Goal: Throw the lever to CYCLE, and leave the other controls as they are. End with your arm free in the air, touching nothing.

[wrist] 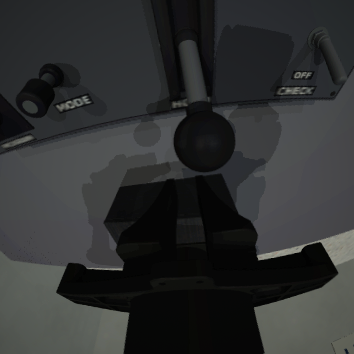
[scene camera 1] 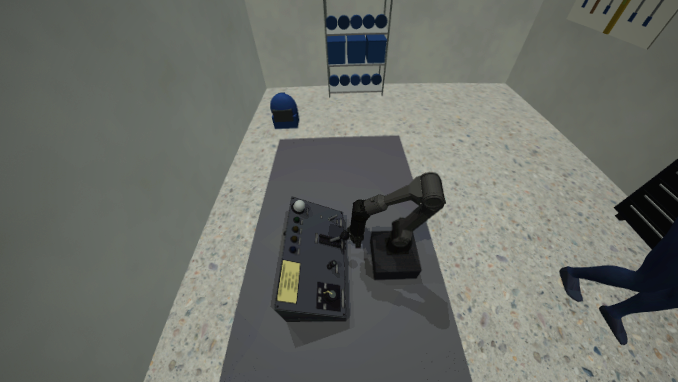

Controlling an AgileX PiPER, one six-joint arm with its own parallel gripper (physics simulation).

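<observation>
The lever's black ball knob (scene camera 1: 344, 234) (wrist: 204, 141) is on a grey shaft (wrist: 193, 70) that leans toward the robot's side of the control panel (scene camera 1: 309, 257) (wrist: 110, 30). A partly hidden label starting "HO" is beside the shaft at the slot's near end; the CYCLE label cannot be read. My gripper (scene camera 1: 358, 244) (wrist: 185, 185) is open a little, with a narrow gap and nothing between the fingertips. The fingertips are on the robot's side of the ball, below it in the wrist view, and appear apart from it.
A toggle switch (scene camera 1: 333, 217) (wrist: 331, 56) by OFF and CHECK labels and a MODE knob (scene camera 1: 331, 265) (wrist: 39, 94) flank the lever. A rotary selector (scene camera 1: 331, 294), several small lamps, a white dome (scene camera 1: 299, 205) and a yellow card (scene camera 1: 289, 281) are also on the panel. The robot's base (scene camera 1: 395, 255) is close by.
</observation>
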